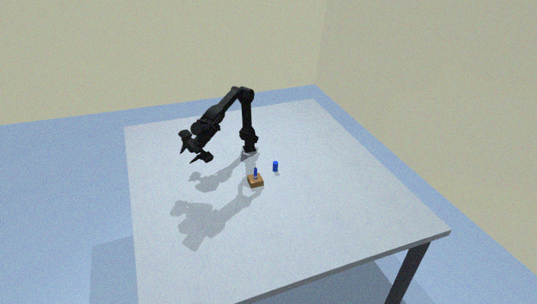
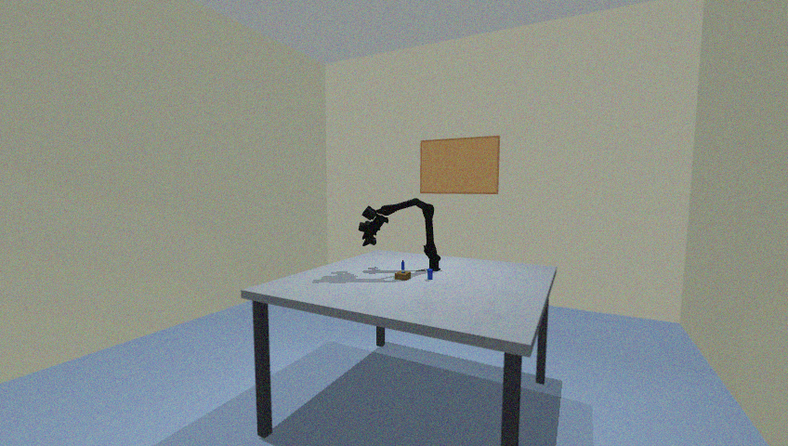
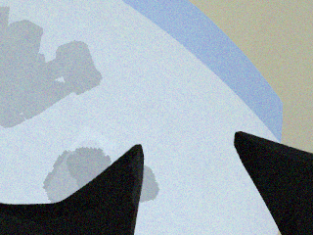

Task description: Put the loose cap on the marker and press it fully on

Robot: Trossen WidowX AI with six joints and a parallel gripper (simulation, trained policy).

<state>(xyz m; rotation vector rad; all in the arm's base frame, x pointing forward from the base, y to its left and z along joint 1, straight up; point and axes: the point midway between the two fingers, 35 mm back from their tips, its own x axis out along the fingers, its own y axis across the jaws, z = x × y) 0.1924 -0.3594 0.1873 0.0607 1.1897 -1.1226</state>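
Right now the blue cap is 40 mm ahead of my gripper tip, 450 mm to the left of it and 130 mm below it. Round my gripper tip: tan holder block: 100 mm ahead, 310 mm to the left, 150 mm below; then blue marker: 100 mm ahead, 310 mm to the left, 90 mm below.
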